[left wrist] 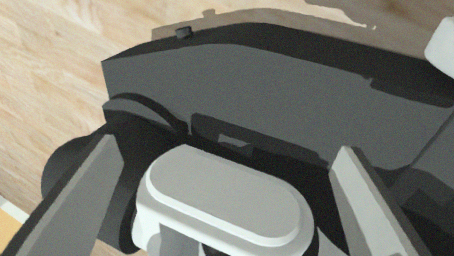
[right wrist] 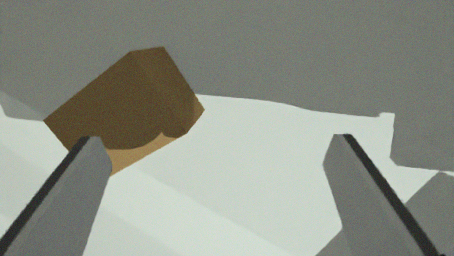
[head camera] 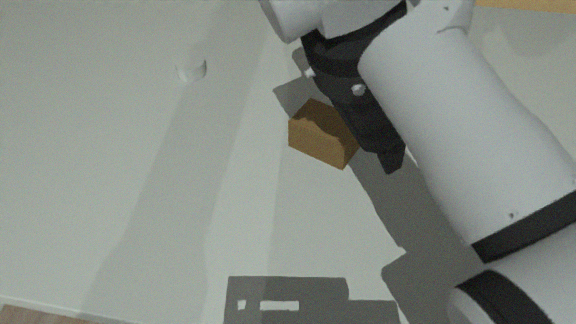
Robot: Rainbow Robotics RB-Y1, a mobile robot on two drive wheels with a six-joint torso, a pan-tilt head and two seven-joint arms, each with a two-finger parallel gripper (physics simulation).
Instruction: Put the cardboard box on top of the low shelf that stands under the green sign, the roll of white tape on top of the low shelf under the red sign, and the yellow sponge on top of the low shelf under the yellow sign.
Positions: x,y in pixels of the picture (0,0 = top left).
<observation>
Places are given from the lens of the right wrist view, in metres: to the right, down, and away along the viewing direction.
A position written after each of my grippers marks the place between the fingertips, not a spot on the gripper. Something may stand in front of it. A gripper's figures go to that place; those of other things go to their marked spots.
my right gripper (right wrist: 217,150): 0.00, 0.01, 0.11
brown cardboard box (right wrist: 141,103): -0.05, -0.02, 0.15
</observation>
